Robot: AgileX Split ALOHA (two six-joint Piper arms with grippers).
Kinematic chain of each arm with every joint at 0, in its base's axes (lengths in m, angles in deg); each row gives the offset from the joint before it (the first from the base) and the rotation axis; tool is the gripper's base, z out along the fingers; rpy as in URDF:
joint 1: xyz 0 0 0.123 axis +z
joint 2: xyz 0 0 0 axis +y
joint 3: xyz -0.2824 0 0.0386 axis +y
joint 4: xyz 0.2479 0 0.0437 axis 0.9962 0 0.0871
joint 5: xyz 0 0 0 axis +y
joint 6: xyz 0.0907 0 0.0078 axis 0.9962 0 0.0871
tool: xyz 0 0 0 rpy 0 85 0
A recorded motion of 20 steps. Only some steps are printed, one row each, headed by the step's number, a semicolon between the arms.
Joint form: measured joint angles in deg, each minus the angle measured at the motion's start. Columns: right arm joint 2, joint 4, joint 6, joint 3, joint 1, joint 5; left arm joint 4, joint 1, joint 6, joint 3, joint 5, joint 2.
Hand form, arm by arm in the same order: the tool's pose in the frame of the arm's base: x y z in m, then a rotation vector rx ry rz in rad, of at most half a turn. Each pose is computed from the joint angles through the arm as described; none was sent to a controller.
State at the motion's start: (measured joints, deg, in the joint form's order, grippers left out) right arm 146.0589 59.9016 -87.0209 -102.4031 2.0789 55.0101; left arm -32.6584 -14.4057 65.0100 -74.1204 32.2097 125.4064
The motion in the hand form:
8: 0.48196 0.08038 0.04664 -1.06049 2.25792 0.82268; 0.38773 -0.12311 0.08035 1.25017 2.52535 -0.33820
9: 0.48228 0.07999 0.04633 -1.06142 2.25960 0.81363; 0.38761 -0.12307 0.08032 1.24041 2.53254 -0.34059
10: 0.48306 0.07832 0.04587 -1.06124 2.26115 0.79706; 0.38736 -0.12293 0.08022 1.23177 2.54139 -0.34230
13: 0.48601 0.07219 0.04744 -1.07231 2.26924 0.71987; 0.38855 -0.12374 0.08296 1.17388 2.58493 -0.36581
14: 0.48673 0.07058 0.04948 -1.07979 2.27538 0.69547; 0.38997 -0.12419 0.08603 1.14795 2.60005 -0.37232
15: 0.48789 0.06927 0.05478 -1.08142 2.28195 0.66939; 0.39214 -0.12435 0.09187 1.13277 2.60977 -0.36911
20: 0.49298 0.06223 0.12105 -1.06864 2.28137 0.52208; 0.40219 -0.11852 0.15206 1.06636 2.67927 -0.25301
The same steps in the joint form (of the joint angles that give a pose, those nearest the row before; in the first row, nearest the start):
8: 0.00 -0.08 0.07 0.00 -0.06 -1.46; 0.84 0.52 -0.98 0.00 1.12 0.00
9: 0.00 -0.28 0.07 0.00 -0.06 -1.80; 0.91 0.52 -1.53 0.00 1.19 0.00
10: 0.00 -0.53 -0.06 0.00 -0.19 -2.39; 1.15 0.52 -2.23 0.00 1.33 0.00
13: -0.48 -2.52 0.00 0.00 -0.53 -4.76; 1.83 0.52 -6.06 -0.86 2.84 0.00
14: -0.82 -3.70 0.58 -0.07 -0.58 -5.28; 2.34 0.52 -7.92 -1.48 3.60 -0.15
15: -1.52 -5.05 1.73 -0.19 -0.58 -5.77; 3.61 0.52 -10.03 -2.39 4.67 -0.57
20: -9.37 -13.49 10.85 -1.42 -0.64 -5.96; 16.61 0.52 -25.77 -9.43 15.03 -5.82

